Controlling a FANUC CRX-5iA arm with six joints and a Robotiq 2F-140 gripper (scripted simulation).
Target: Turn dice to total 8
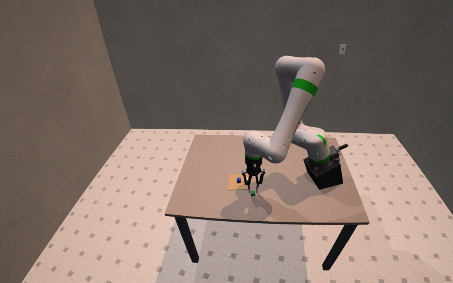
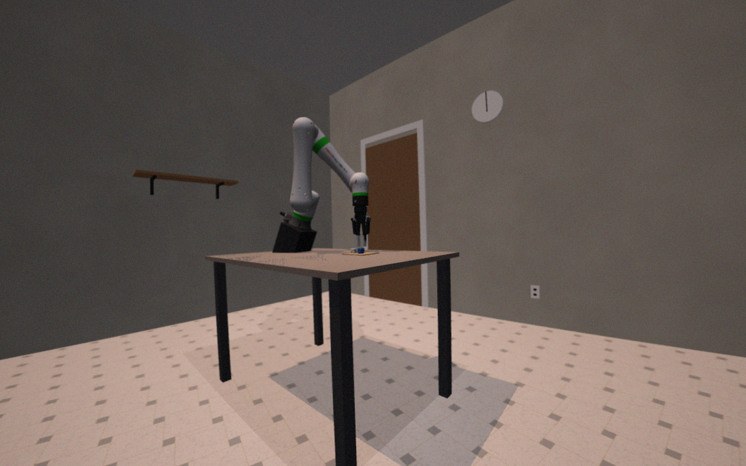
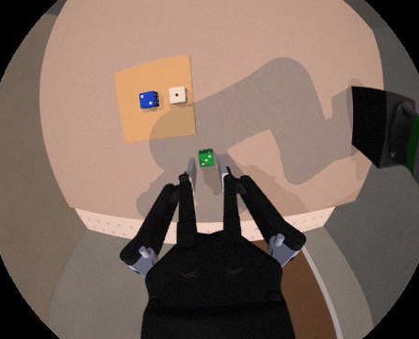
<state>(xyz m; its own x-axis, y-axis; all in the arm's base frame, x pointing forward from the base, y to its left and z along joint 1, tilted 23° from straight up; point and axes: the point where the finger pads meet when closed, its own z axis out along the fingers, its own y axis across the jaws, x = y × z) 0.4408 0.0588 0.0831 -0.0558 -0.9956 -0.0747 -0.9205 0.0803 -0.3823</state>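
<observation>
My hand is 50 mm above the green die. Also, from my hand: mat (70 mm ahead, 120 mm to the right, 60 mm below); blue die (70 mm ahead, 120 mm to the right, 50 mm below); white die (20 mm ahead, 120 mm to the right, 50 mm below).
</observation>
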